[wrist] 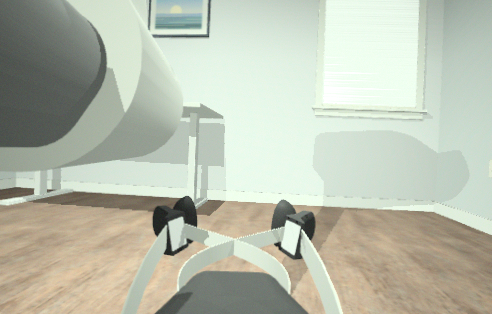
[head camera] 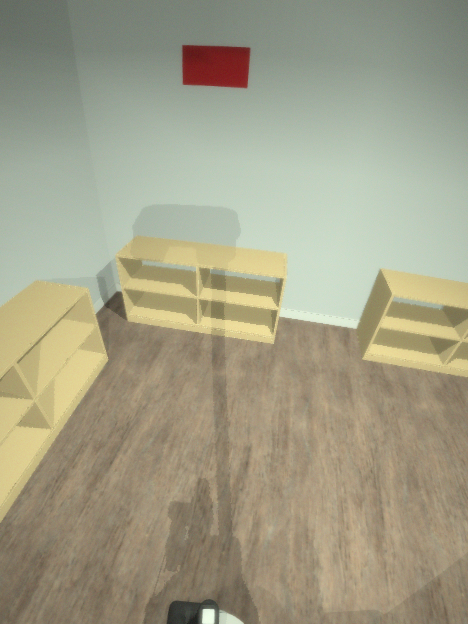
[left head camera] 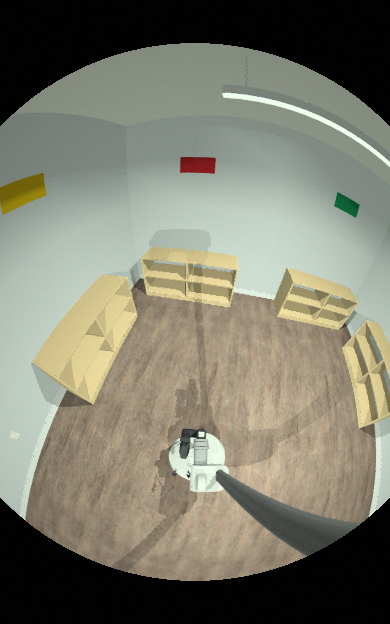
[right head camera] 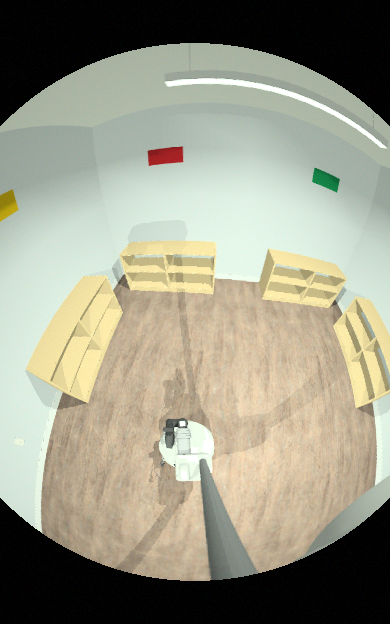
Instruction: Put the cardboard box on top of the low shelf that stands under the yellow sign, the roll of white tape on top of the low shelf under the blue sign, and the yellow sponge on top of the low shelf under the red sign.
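Places are measured from the robot's base along level axes (x ahead, y left, z up), in millimetres.
Where they show: gripper, between the fingertips: point(wrist: 234, 216) point(left head camera: 180, 477) point(right head camera: 168, 467).
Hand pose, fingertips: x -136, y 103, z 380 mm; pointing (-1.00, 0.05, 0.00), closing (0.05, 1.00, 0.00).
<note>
After its pixels a point has its place.
The red sign point(head camera: 216, 66) {x 2258, y 115, z 1723 mm} point(left head camera: 198, 165) {x 2257, y 105, z 1709 mm} point(right head camera: 165, 156) {x 2257, y 115, z 1706 mm} hangs on the wall above a low shelf point(head camera: 241, 260) {x 1973, y -114, z 582 mm} point(left head camera: 215, 257) {x 2023, y -165, z 582 mm} point(right head camera: 195, 247) {x 1966, y -193, z 582 mm}. The yellow sign point(left head camera: 23, 193) {x 988, y 1292, z 1700 mm} point(right head camera: 7, 205) {x 1101, y 1272, z 1703 mm} is on the left wall, above another low shelf point(head camera: 25, 318) {x 1209, y 1013, z 582 mm} point(left head camera: 80, 320) {x 865, y 1032, z 582 mm} point(right head camera: 65, 327) {x 821, y 1004, z 582 mm}. The tops of these two shelves carry no objects. The blue sign, the cardboard box, the white tape and the yellow sponge do not show in the current views. My gripper point(wrist: 234, 216) {x -136, y 103, z 380 mm} is open with bare floor and wall between its fingertips, facing a white table.
A green sign point(left head camera: 347, 204) {x 1921, y -1777, z 1729 mm} point(right head camera: 326, 180) {x 1920, y -1778, z 1714 mm} hangs above a low shelf point(head camera: 428, 288) {x 1741, y -1421, z 582 mm} point(left head camera: 320, 282) {x 1726, y -1636, z 582 mm} point(right head camera: 305, 262) {x 1686, y -1623, z 582 mm}. Another low shelf point(left head camera: 367, 425) {x -150, y -1926, z 123 mm} point(right head camera: 365, 403) {x -149, y -1925, z 140 mm} stands at the right wall. In the wrist view, the white table point(wrist: 194, 150) {x -2144, y -90, z 399 mm} is partly hidden by the robot's body, left of a window point(wrist: 370, 55) {x -2368, y 1297, z 1239 mm}.
</note>
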